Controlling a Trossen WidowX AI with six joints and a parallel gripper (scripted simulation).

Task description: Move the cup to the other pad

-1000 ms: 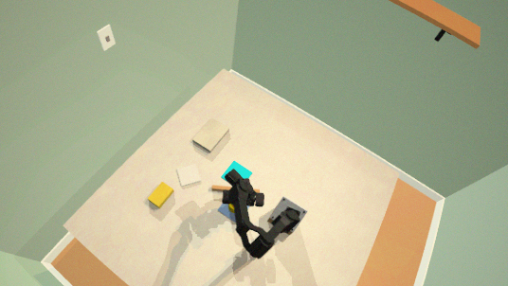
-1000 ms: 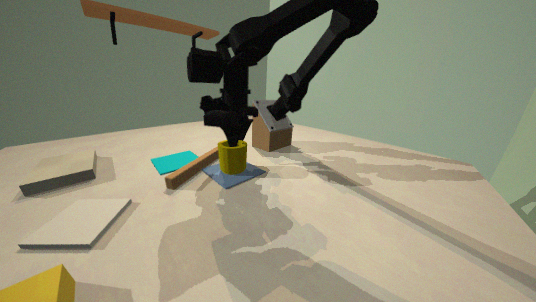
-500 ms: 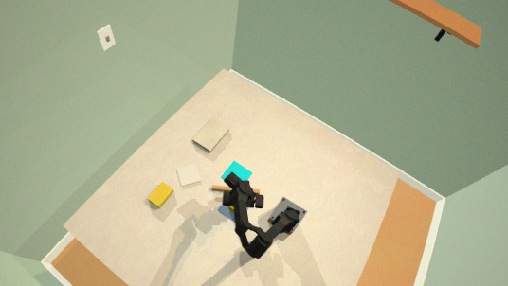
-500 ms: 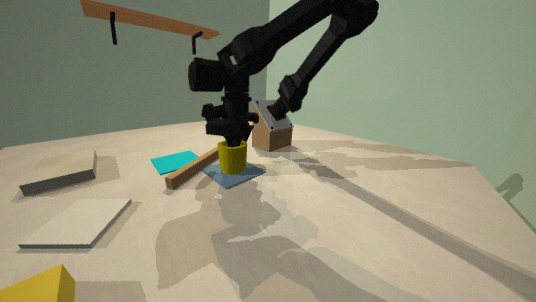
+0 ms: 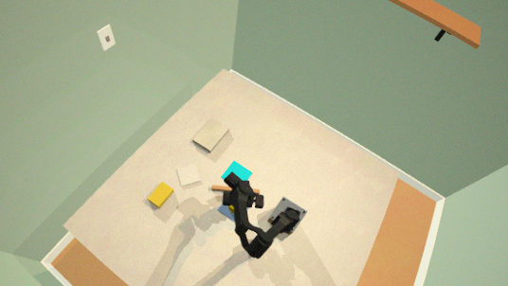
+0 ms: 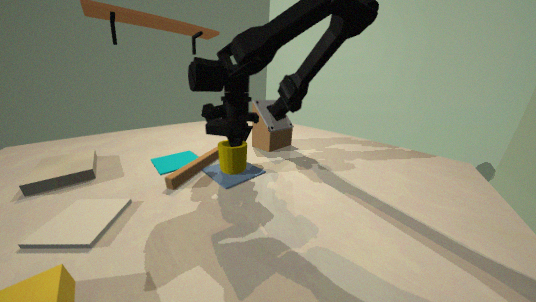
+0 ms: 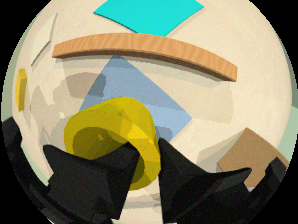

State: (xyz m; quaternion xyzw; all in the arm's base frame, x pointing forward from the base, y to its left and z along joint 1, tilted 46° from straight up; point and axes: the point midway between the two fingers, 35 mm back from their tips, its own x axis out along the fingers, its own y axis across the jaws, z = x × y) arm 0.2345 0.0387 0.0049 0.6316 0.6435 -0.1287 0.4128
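Right now my gripper tip is 3 cm short of the blue pad, 1 cm to the right of it and 4 cm above it. The rest, counted from my gripper tip: yellow cup: 2 cm ahead, 1 cm to the left; cyan pad: 10 cm ahead, 15 cm to the right, 4 cm below; wooden bar: 6 cm ahead, 7 cm to the right, 3 cm below.
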